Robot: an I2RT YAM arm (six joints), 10 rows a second.
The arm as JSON. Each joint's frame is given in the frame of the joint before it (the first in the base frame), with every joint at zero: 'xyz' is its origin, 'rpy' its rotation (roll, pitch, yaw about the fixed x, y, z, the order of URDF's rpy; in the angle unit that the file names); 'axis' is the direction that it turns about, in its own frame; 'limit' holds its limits. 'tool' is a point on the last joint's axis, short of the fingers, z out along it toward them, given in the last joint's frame.
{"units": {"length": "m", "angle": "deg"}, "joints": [
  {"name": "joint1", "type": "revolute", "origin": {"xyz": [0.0, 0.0, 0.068], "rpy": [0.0, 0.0, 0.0]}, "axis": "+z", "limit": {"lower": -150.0, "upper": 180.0}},
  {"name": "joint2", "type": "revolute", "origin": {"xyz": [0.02, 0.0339, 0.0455], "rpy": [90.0, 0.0, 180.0]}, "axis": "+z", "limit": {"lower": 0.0, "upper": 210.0}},
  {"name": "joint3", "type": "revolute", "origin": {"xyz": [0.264, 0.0, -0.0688], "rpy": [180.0, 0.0, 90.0]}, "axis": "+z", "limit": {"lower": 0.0, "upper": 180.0}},
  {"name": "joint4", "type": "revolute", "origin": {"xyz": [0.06, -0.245, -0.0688], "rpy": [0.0, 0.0, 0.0]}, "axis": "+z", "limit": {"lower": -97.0, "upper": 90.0}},
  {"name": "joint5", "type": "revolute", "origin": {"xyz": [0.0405, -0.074, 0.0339], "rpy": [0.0, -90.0, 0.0]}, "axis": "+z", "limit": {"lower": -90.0, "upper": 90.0}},
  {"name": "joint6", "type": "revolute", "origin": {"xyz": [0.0, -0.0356, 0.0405], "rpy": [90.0, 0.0, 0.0]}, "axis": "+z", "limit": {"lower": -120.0, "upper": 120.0}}
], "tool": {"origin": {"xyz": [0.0, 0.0, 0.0], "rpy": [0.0, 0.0, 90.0]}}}
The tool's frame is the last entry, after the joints.
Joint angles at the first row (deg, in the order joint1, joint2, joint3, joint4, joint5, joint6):
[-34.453 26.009 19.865 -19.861 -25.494 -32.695]
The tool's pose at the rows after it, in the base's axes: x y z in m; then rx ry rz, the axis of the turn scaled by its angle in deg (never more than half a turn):
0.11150, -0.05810, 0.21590, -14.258, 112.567, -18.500
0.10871, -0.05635, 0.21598, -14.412, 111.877, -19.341
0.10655, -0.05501, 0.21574, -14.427, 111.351, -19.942
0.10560, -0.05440, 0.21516, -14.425, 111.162, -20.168
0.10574, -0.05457, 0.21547, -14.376, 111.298, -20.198
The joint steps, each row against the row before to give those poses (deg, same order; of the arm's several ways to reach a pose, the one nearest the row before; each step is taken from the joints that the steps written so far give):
[-0.001 -1.663 -0.433 -0.429 0.267 -0.033]
[0.000 -1.670 -0.358 -0.442 0.240 -0.134]
[-0.003 -1.325 -0.331 -0.319 0.198 -0.011]
[0.008 -0.607 -0.232 -0.128 0.089 0.001]
[-0.007 0.153 0.122 -0.090 0.086 -0.033]

